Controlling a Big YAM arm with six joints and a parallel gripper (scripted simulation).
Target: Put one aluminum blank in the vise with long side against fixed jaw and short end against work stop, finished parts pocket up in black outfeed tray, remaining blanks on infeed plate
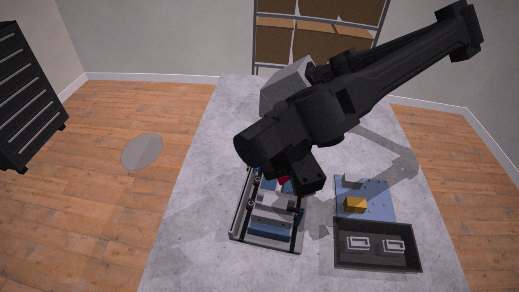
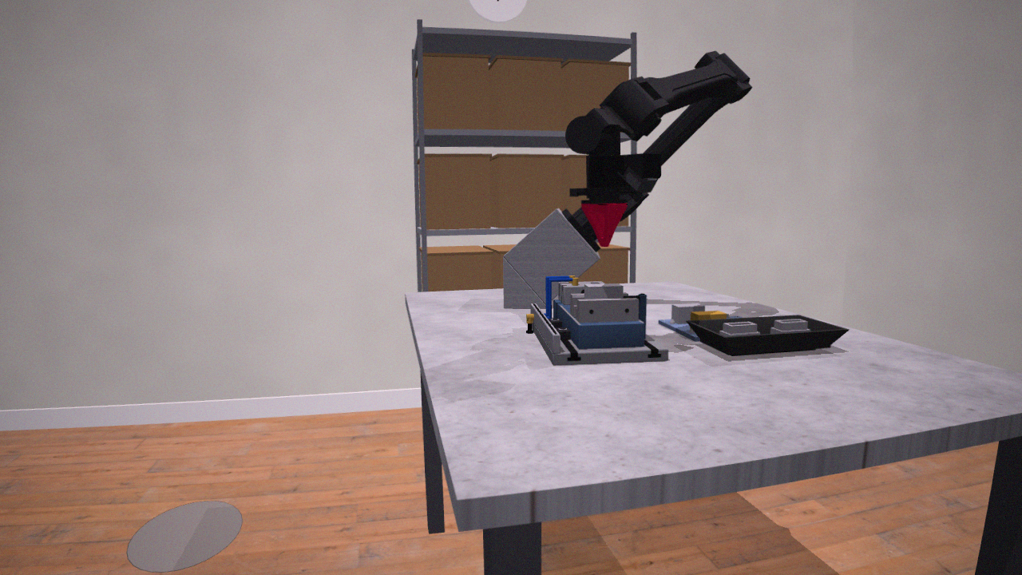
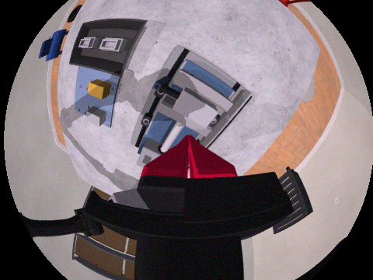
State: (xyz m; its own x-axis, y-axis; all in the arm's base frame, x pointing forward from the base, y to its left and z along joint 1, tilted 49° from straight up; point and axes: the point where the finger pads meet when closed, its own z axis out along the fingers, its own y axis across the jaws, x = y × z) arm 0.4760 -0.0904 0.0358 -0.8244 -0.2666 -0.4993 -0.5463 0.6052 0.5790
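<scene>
My hand is 10 mm short of the work stop rod, 40 mm to the right of it and 100 mm above it. Round my hand: yellow brass blank (90 mm behind, 230 mm to the left, 160 mm below); then blue infeed plate (140 mm behind, 270 mm to the left, 180 mm below).
</scene>
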